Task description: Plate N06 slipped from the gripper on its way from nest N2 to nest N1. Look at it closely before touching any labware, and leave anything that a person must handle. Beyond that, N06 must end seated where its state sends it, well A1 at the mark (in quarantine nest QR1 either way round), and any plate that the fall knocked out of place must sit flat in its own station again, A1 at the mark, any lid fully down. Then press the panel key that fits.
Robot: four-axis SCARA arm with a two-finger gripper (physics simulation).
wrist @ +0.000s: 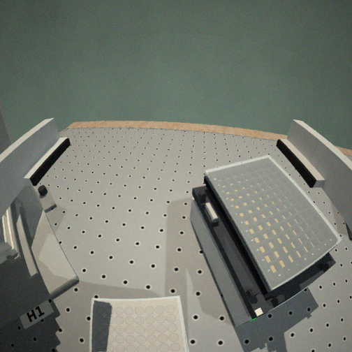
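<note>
My gripper is open, one finger at the left and one at the right, with nothing between the pads. A plate with a clear grey top and amber-looking wells sits on a dark station at the right, below the right finger. A dark band shows under the plate's left edge; I cannot tell whether it is fully seated. A pale plate with round wells is at the bottom middle, cut off by the view's edge, with a dark shadow across its left side. No plate name is readable, so I cannot tell which is N06. The panel keys do not show.
A block labelled H1 stands at the lower left, with a pale slab beside it. A small white square marks the dark station's near corner. The perforated deck ends at a wooden edge at the back.
</note>
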